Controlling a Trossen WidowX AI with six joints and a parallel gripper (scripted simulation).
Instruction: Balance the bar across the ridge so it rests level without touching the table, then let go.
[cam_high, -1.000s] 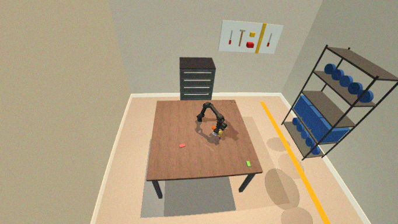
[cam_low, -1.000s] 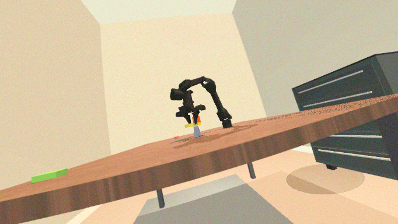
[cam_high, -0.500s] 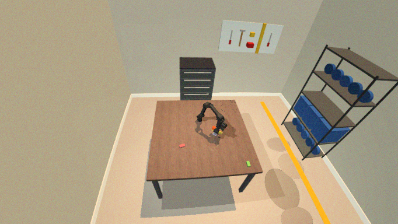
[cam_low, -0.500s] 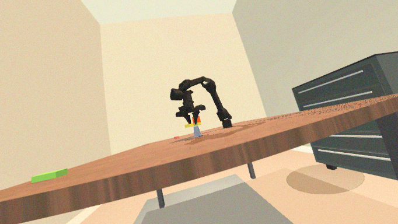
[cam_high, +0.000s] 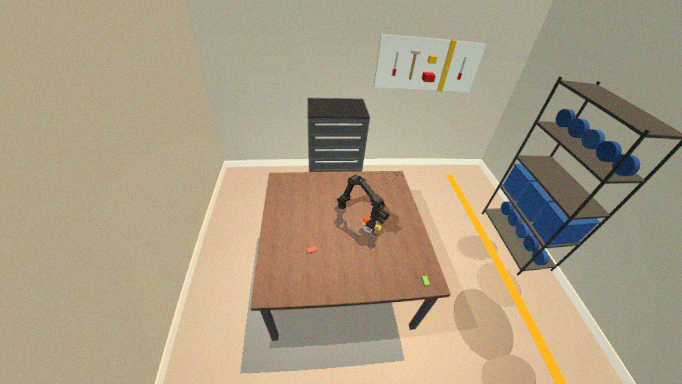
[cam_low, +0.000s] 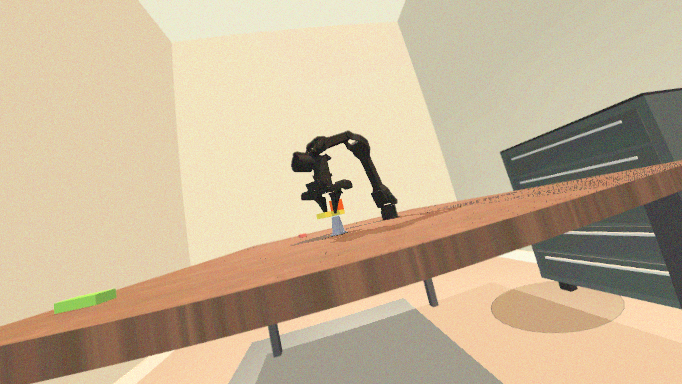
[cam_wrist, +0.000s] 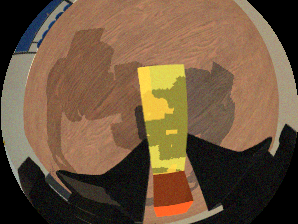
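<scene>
Now: gripper tip 2 cm past the flat yellow bar, 3 cm to the left of it and 2 cm below it. From my gripper tip the other things lie so: green block (46 cm ahead, 30 cm to the left, 6 cm below); then red block (15 cm ahead, 46 cm to the right, 6 cm below).
</scene>
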